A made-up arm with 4 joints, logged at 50 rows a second.
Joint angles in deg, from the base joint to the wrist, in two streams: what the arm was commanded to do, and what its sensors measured. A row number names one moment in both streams.
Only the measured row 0 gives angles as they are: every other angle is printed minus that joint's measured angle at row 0.
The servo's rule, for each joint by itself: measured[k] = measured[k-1] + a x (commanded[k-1-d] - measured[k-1]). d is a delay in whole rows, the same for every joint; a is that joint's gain. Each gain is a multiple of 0.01, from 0.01 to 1. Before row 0 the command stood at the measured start. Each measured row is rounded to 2 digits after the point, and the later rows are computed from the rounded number. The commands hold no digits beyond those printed.
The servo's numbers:
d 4
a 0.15 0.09 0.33 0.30
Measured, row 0: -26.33 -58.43 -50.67 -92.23
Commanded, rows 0 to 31: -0.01 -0.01 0.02 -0.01; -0.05 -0.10 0.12 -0.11; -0.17 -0.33 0.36 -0.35; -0.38 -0.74 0.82 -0.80; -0.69 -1.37 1.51 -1.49; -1.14 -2.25 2.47 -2.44; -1.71 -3.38 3.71 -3.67; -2.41 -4.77 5.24 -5.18; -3.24 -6.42 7.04 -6.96; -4.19 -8.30 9.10 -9.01; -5.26 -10.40 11.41 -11.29; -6.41 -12.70 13.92 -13.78; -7.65 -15.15 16.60 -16.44; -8.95 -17.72 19.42 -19.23; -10.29 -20.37 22.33 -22.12; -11.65 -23.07 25.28 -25.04; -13.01 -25.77 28.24 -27.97; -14.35 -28.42 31.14 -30.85; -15.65 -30.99 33.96 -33.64; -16.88 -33.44 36.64 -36.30; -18.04 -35.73 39.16 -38.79; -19.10 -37.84 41.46 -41.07; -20.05 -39.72 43.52 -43.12; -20.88 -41.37 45.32 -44.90; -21.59 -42.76 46.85 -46.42; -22.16 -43.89 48.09 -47.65; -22.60 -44.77 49.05 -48.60; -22.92 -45.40 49.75 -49.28; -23.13 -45.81 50.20 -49.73; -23.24 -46.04 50.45 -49.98; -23.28 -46.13 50.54 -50.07; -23.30 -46.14 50.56 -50.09
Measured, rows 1 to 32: 0.00 0.00 0.00 0.00; 0.00 0.00 0.00 0.00; 0.00 0.00 0.00 0.00; 0.00 0.00 0.00 0.00; 0.00 0.00 0.01 0.00; -0.01 -0.01 0.05 -0.03; -0.03 -0.04 0.15 -0.13; -0.08 -0.10 0.37 -0.33; -0.17 -0.21 0.75 -0.68; -0.32 -0.39 1.32 -1.21; -0.53 -0.66 2.11 -1.95; -0.81 -1.03 3.14 -2.92; -1.17 -1.52 4.43 -4.13; -1.62 -2.13 5.97 -5.59; -2.17 -2.87 7.77 -7.30; -2.81 -3.75 9.80 -9.24; -3.54 -4.78 12.04 -11.40; -4.35 -5.94 14.48 -13.75; -5.24 -7.24 17.07 -16.26; -6.20 -8.66 19.78 -18.89; -7.22 -10.20 22.57 -21.61; -8.29 -11.84 25.40 -24.38; -9.39 -13.56 28.22 -27.16; -10.51 -15.35 31.00 -29.90; -11.64 -17.18 33.69 -32.57; -12.76 -19.04 36.25 -35.12; -13.85 -20.90 38.65 -37.52; -14.90 -22.74 40.85 -39.73; -15.90 -24.54 42.83 -41.74; -16.84 -26.28 44.57 -43.51; -17.70 -27.94 46.05 -45.04; -18.48 -29.51 47.27 -46.31
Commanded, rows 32 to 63: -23.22 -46.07 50.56 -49.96; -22.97 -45.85 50.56 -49.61; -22.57 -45.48 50.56 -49.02; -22.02 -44.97 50.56 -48.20; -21.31 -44.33 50.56 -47.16; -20.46 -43.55 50.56 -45.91; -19.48 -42.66 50.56 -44.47; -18.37 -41.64 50.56 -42.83; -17.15 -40.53 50.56 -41.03; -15.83 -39.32 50.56 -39.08; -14.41 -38.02 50.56 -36.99; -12.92 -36.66 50.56 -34.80; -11.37 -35.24 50.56 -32.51; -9.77 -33.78 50.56 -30.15; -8.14 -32.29 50.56 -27.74; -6.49 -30.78 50.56 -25.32; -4.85 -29.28 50.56 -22.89; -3.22 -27.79 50.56 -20.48; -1.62 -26.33 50.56 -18.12; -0.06 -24.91 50.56 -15.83; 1.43 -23.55 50.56 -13.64; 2.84 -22.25 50.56 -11.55; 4.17 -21.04 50.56 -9.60; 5.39 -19.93 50.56 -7.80; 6.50 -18.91 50.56 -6.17; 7.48 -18.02 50.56 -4.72; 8.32 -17.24 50.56 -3.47; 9.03 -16.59 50.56 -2.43; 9.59 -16.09 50.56 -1.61; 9.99 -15.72 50.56 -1.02; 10.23 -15.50 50.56 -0.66; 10.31 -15.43 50.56 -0.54
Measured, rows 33 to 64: -19.18 -30.98 48.24 -47.34; -19.79 -32.34 48.97 -48.13; -20.31 -33.58 49.49 -48.71; -20.76 -34.71 49.84 -49.12; -21.13 -35.73 50.08 -49.37; -21.41 -36.64 50.24 -49.44; -21.58 -37.44 50.35 -49.31; -21.65 -38.12 50.42 -48.98; -21.60 -38.68 50.47 -48.43; -21.43 -39.12 50.50 -47.67; -21.14 -39.44 50.52 -46.71; -20.72 -39.64 50.53 -45.55; -20.18 -39.72 50.54 -44.19; -19.53 -39.68 50.55 -42.66; -18.76 -39.53 50.55 -40.96; -17.88 -39.27 50.55 -39.11; -16.90 -38.91 50.55 -37.13; -15.83 -38.45 50.55 -35.04; -14.68 -37.90 50.55 -32.85; -13.45 -37.26 50.55 -30.59; -12.16 -36.54 50.55 -28.28; -10.82 -35.75 50.55 -25.94; -9.44 -34.90 50.55 -23.59; -8.03 -34.00 50.55 -21.26; -6.61 -33.06 50.55 -18.97; -5.19 -32.09 50.55 -16.74; -3.79 -31.10 50.55 -14.60; -2.41 -30.09 50.55 -12.56; -1.07 -29.08 50.55 -10.64; 0.21 -28.08 50.55 -8.86; 1.43 -27.10 50.55 -7.24; 2.57 -26.15 50.55 -5.80
